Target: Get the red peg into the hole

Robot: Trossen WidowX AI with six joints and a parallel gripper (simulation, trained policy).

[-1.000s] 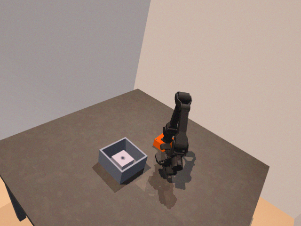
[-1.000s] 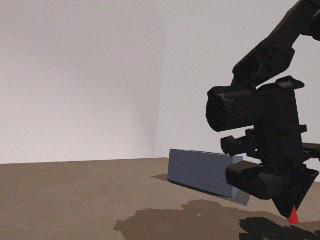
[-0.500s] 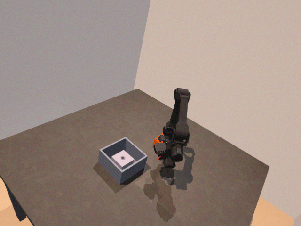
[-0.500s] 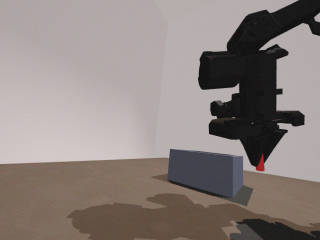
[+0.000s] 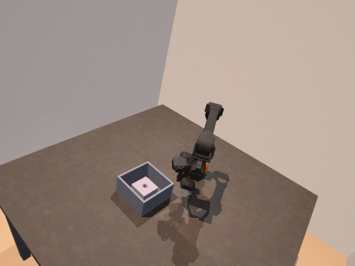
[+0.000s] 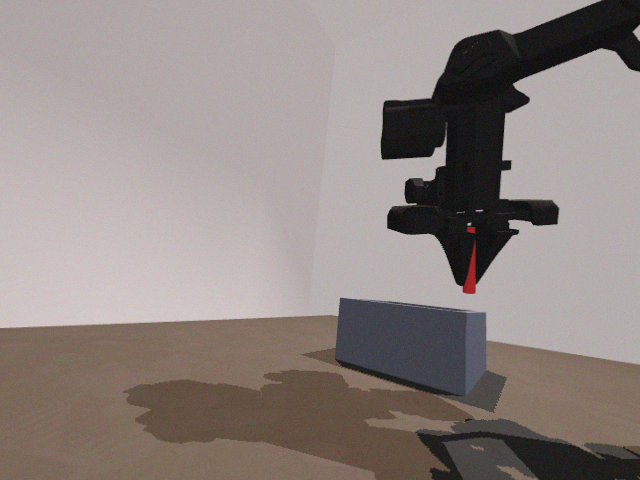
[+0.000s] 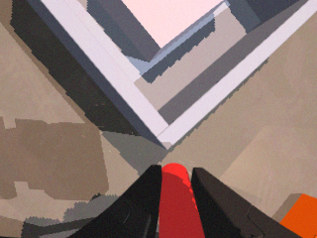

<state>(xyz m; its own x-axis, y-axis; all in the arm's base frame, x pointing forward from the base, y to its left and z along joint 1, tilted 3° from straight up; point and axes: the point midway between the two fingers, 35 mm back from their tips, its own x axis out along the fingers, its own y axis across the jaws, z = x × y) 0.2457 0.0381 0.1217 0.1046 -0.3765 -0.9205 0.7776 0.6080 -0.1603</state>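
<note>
Now: gripper tip 80 mm short of the grey box, 110 mm to the left of it and 110 mm above it. From my gripper tip the other things lie so: red peg 10 mm to the left, 30 mm above.
</note>
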